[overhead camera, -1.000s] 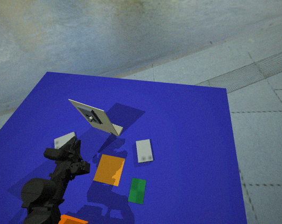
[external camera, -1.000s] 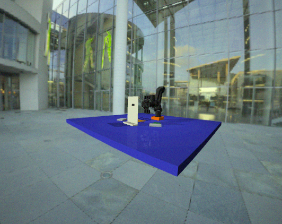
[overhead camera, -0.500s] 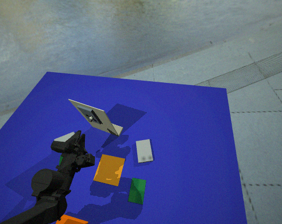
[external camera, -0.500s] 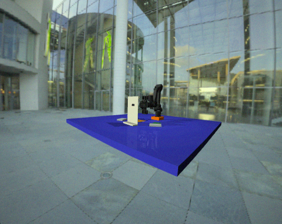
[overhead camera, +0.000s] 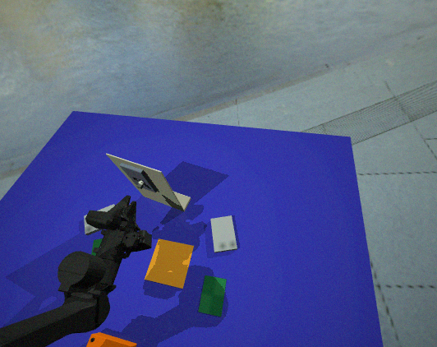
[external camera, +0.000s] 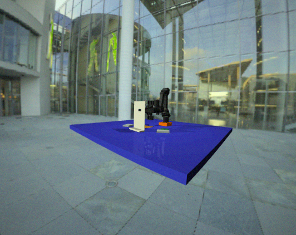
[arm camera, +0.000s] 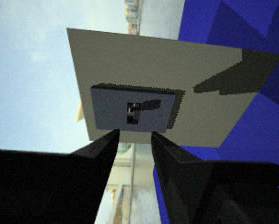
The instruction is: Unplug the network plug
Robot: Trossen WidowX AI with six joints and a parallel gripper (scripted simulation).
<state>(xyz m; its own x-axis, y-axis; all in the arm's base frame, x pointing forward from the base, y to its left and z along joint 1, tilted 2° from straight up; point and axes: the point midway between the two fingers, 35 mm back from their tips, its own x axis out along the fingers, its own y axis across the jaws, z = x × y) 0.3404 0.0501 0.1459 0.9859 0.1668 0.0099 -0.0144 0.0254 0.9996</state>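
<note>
Right now my gripper tip is 5 cm short of the network plug. Round my gripper tip: orange marked square (17 cm below, 11 cm to the right, 11 cm behind); beige upright panel (7 cm ahead, 6 cm below).
</note>
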